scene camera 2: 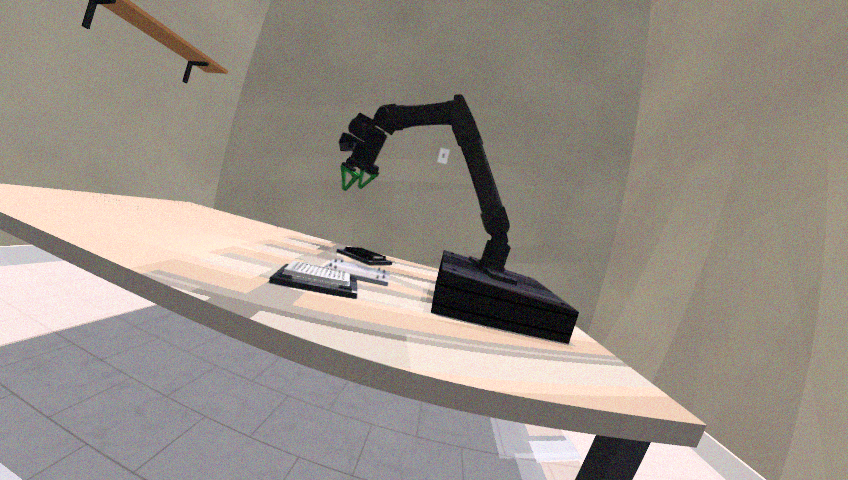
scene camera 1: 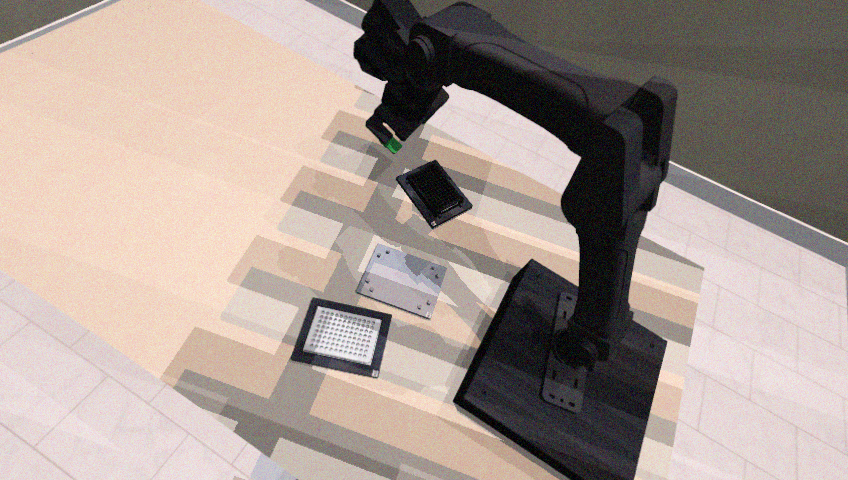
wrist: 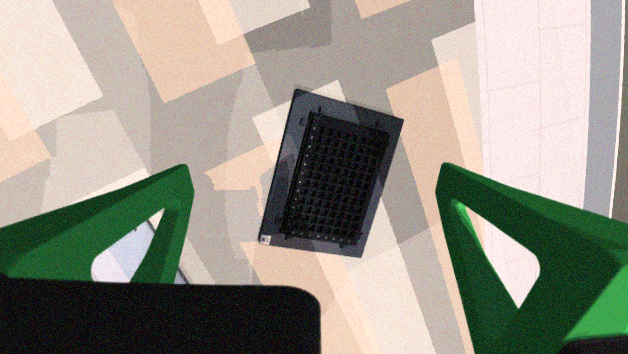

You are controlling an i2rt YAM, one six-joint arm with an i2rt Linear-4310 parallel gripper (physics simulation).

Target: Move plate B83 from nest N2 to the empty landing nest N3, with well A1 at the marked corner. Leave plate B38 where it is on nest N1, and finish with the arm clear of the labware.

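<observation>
A black well plate [scene camera 1: 437, 187] [scene camera 2: 365, 254] [wrist: 345, 180] lies flat on a dark nest [scene camera 1: 432, 220] [wrist: 290, 150] with a small pale corner label. A white well plate [scene camera 1: 343, 336] [scene camera 2: 318, 273] sits on another dark nest [scene camera 1: 339, 364] [scene camera 2: 351, 292]. Between them is the empty grey nest [scene camera 1: 399, 288] [scene camera 2: 365, 273] with small posts; part of it shows behind the left finger in the wrist view. Plate and nest names are not readable. My gripper [scene camera 1: 393, 145] [scene camera 2: 352, 187] [wrist: 314, 177] is open and empty, high above the table, with the black plate between its fingers in the wrist view.
The arm's black base block [scene camera 1: 505, 380] [scene camera 2: 499, 306] stands on the table [scene camera 1: 119, 178] [scene camera 2: 148, 249], to the right of the nests in both scene views. A wooden shelf [scene camera 2: 160, 35] is on the wall at the upper left. Striped shadows cross the nest area.
</observation>
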